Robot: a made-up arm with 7 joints. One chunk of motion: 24 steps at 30 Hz.
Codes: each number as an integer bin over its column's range. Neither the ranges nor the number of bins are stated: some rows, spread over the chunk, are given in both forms.
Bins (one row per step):
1: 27 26 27 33 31 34 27
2: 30 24 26 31 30 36 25
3: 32 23 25 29 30 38 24
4: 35 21 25 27 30 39 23
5: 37 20 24 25 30 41 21
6: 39 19 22 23 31 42 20
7: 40 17 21 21 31 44 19
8: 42 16 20 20 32 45 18
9: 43 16 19 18 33 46 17
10: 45 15 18 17 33 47 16
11: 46 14 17 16 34 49 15
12: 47 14 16 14 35 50 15
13: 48 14 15 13 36 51 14
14: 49 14 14 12 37 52 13
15: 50 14 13 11 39 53 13
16: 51 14 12 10 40 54 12
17: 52 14 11 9 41 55 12
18: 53 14 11 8 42 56 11
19: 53 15 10 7 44 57 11
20: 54 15 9 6 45 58 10
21: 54 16 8 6 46 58 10
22: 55 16 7 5 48 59 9
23: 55 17 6 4 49 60 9
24: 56 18 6 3 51 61 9
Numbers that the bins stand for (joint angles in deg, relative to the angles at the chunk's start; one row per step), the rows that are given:
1: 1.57 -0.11 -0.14 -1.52 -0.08 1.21 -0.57
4: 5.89 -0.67 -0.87 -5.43 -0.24 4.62 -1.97
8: 9.67 -1.22 -2.70 -9.98 0.08 8.71 -3.71
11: 11.83 -1.44 -3.79 -12.59 0.40 11.44 -4.76
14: 13.44 -1.44 -4.89 -15.19 0.87 13.49 -5.46
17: 15.06 -1.44 -5.98 -17.14 1.51 15.54 -5.81
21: 16.14 -1.22 -7.08 -19.10 2.30 17.59 -6.51
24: 17.22 -1.00 -7.81 -21.05 3.10 19.63 -6.86
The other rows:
2: 3.19 -0.33 -0.51 -2.83 -0.24 2.57 -1.27
3: 4.27 -0.44 -0.87 -4.13 -0.24 3.94 -1.62
5: 6.97 -0.78 -1.24 -6.73 -0.24 5.98 -2.67
6: 8.05 -0.89 -1.97 -8.03 -0.08 6.67 -3.02
7: 8.59 -1.11 -2.33 -9.33 -0.08 8.03 -3.37
9: 10.21 -1.22 -3.06 -11.29 0.24 9.40 -4.06
10: 11.29 -1.33 -3.43 -11.94 0.24 10.08 -4.41
12: 12.37 -1.44 -4.16 -13.89 0.56 12.13 -4.76
13: 12.90 -1.44 -4.52 -14.54 0.71 12.81 -5.11
15: 13.98 -1.44 -5.25 -15.84 1.19 14.17 -5.46
16: 14.52 -1.44 -5.62 -16.49 1.35 14.86 -5.81
18: 15.60 -1.44 -5.98 -17.79 1.67 16.22 -6.16
19: 15.60 -1.33 -6.35 -18.44 1.98 16.90 -6.16
20: 16.14 -1.33 -6.71 -19.10 2.14 17.59 -6.51
22: 16.68 -1.22 -7.44 -19.75 2.62 18.27 -6.86
23: 16.68 -1.11 -7.81 -20.40 2.78 18.95 -6.86

